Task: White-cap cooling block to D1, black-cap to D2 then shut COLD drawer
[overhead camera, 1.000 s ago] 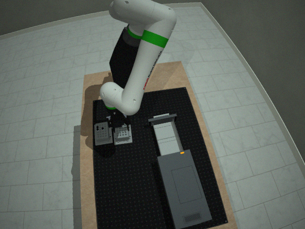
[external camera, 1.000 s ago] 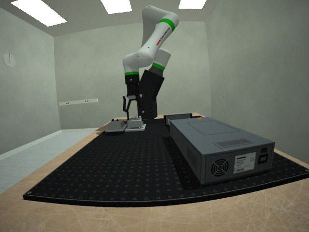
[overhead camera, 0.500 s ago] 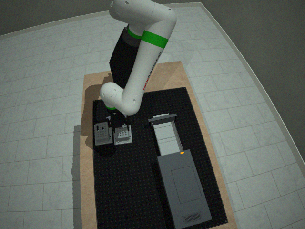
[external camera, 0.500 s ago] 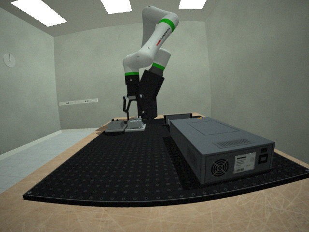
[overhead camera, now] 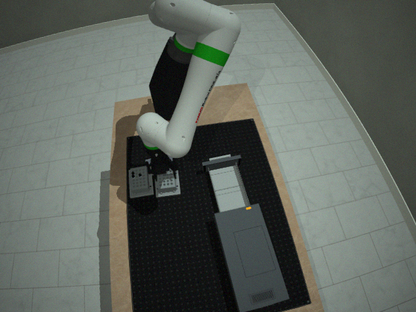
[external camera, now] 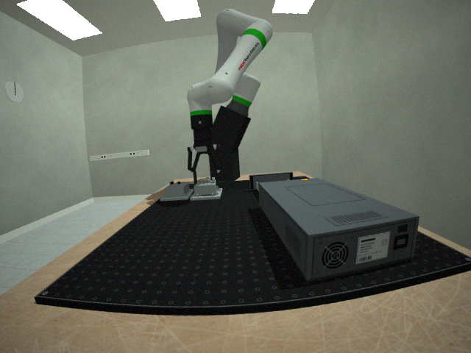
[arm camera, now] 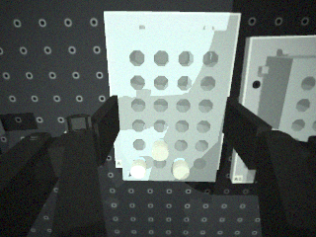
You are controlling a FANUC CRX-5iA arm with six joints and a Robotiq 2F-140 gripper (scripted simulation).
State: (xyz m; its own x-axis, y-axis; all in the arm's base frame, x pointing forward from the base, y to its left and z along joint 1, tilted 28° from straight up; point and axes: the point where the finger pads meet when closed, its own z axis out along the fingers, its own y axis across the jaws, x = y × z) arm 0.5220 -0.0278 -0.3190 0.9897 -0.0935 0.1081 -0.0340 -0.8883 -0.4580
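Right now the deck slot D1 is 60 mm below my hand. Round my hand: grey cooling block: 20 mm behind, 140 mm to the right, 40 mm below; drawer: 90 mm ahead, 290 mm to the left, 30 mm below; slot D2: 20 mm behind, 140 mm to the right, 60 mm below.
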